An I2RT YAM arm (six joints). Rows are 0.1 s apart.
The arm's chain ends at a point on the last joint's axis. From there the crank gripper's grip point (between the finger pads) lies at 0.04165 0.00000 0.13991 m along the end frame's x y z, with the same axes.
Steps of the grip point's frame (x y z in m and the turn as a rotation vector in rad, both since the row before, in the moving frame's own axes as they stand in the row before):
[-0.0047 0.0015 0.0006 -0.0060 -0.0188 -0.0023]
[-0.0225 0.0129 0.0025 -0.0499 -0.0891 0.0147]
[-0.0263 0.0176 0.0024 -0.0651 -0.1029 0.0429]
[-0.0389 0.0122 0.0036 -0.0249 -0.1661 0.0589]
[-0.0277 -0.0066 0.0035 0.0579 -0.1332 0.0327]
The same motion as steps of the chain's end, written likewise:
[-0.0021 0.0008 -0.0002 -0.0060 -0.0188 -0.0023]
[-0.0098 0.0053 -0.0005 -0.0499 -0.0891 0.0147]
[-0.0115 0.0069 -0.0008 -0.0651 -0.1029 0.0429]
[-0.0150 0.0069 -0.0013 -0.0249 -0.1661 0.0589]
[-0.0089 0.0006 -0.0006 0.0579 -0.1332 0.0327]

